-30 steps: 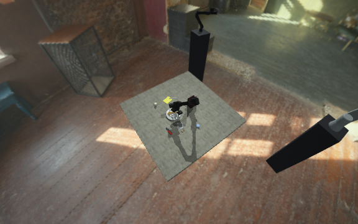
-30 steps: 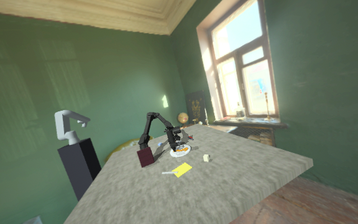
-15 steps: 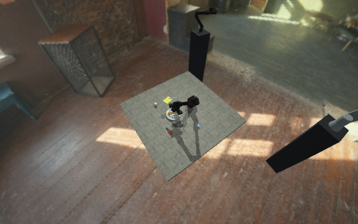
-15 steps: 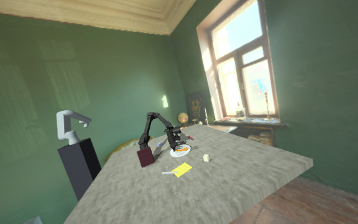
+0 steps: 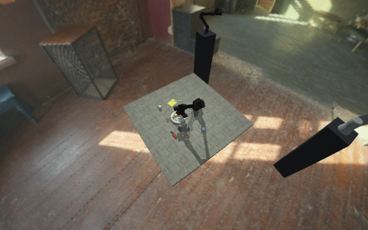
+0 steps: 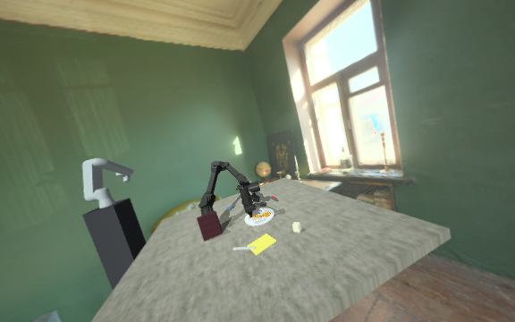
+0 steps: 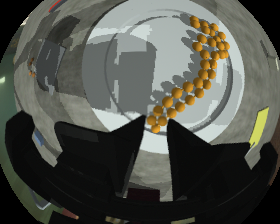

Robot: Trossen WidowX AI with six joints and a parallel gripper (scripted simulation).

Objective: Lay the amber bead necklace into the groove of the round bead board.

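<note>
The board lies 50 mm ahead of my gripper tip, 10 mm to the right of it and 10 mm below it. Round my gripper tip: grey square: 190 mm to the left, 60 mm ahead, 10 mm below; white stick: 270 mm to the right, 80 mm behind, 10 mm below; yellow card: 280 mm to the right, 10 mm below.
</note>
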